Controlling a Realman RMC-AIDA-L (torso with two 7-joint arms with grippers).
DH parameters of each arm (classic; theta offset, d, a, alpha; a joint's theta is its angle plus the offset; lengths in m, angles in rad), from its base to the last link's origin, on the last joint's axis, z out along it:
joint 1: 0 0.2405 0 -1.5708
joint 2: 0 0 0 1.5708
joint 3: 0 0.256 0 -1.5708
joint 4: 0 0 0 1.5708
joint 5: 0 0.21 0 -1.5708
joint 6: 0 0 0 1.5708
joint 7: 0 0.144 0 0
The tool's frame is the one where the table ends.
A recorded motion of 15 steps. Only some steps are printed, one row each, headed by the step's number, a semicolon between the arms.
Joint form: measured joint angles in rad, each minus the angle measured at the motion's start. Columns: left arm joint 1, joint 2, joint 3, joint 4, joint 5, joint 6, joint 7; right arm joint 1, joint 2, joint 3, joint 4, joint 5, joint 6, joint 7.
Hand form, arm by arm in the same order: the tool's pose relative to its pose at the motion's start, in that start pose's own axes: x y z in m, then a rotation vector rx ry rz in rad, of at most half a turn. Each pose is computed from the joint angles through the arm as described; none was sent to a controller.
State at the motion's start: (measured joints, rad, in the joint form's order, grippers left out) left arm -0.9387 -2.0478 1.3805 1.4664 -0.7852 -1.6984 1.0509; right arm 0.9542 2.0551 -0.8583 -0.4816 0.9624 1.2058 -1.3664
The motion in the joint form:
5: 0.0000 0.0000 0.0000 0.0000 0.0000 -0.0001 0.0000; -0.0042 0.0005 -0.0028 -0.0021 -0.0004 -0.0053 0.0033
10: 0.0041 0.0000 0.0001 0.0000 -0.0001 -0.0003 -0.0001; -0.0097 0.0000 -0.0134 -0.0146 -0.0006 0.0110 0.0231
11: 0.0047 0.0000 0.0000 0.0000 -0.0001 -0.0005 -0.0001; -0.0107 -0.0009 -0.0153 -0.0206 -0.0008 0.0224 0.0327
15: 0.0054 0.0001 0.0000 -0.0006 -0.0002 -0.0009 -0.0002; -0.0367 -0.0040 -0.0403 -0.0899 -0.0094 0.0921 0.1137
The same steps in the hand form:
5: 0.0000 0.0000 0.0000 -0.0001 0.0000 0.0000; 0.0015 -0.0009 -0.0003 0.0063 0.0013 0.0041
10: -0.0014 0.0005 0.0003 -0.0014 -0.0007 -0.0040; 0.0021 0.0006 -0.0016 -0.0039 0.0092 0.0134
11: -0.0016 0.0005 0.0003 -0.0016 -0.0008 -0.0046; 0.0015 0.0015 -0.0026 -0.0113 0.0113 0.0180
15: -0.0020 0.0007 0.0005 -0.0025 -0.0013 -0.0058; 0.0016 0.0052 -0.0122 -0.0383 0.0348 0.0532

